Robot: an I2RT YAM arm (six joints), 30 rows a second.
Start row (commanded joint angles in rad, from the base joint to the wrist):
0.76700, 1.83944, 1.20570, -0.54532, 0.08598, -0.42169
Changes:
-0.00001, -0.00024, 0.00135, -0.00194, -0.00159, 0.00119
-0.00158, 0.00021, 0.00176, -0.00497, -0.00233, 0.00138
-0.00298, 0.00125, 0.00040, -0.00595, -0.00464, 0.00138
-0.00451, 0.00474, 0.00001, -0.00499, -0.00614, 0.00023
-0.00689, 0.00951, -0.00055, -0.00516, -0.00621, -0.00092
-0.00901, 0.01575, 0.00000, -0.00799, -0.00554, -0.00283
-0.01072, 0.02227, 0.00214, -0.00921, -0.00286, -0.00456
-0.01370, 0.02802, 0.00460, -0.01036, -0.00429, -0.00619
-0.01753, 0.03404, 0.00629, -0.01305, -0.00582, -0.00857
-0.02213, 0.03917, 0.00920, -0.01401, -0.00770, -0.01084
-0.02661, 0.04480, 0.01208, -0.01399, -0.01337, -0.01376
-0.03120, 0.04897, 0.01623, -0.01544, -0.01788, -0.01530
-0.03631, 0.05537, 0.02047, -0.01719, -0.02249, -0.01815
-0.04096, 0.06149, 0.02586, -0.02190, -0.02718, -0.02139
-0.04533, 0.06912, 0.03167, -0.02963, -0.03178, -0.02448
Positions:
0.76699, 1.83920, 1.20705, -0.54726, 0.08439, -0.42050
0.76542, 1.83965, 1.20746, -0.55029, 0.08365, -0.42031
0.76402, 1.84069, 1.20610, -0.55127, 0.08134, -0.42031
0.76249, 1.84418, 1.20571, -0.55031, 0.07984, -0.42146
0.76011, 1.84895, 1.20515, -0.55048, 0.07977, -0.42261
0.75799, 1.85519, 1.20570, -0.55331, 0.08044, -0.42452
0.75628, 1.86171, 1.20784, -0.55453, 0.08312, -0.42625
0.75330, 1.86746, 1.21030, -0.55568, 0.08169, -0.42788
0.74947, 1.87348, 1.21199, -0.55837, 0.08016, -0.43026
0.74487, 1.87861, 1.21490, -0.55933, 0.07828, -0.43253
0.74039, 1.88424, 1.21778, -0.55931, 0.07261, -0.43545
0.73580, 1.88841, 1.22193, -0.56076, 0.06810, -0.43699
0.73069, 1.89481, 1.22617, -0.56251, 0.06349, -0.43984
0.72604, 1.90093, 1.23156, -0.56722, 0.05880, -0.44308
0.72167, 1.90856, 1.23737, -0.57495, 0.05420, -0.44617

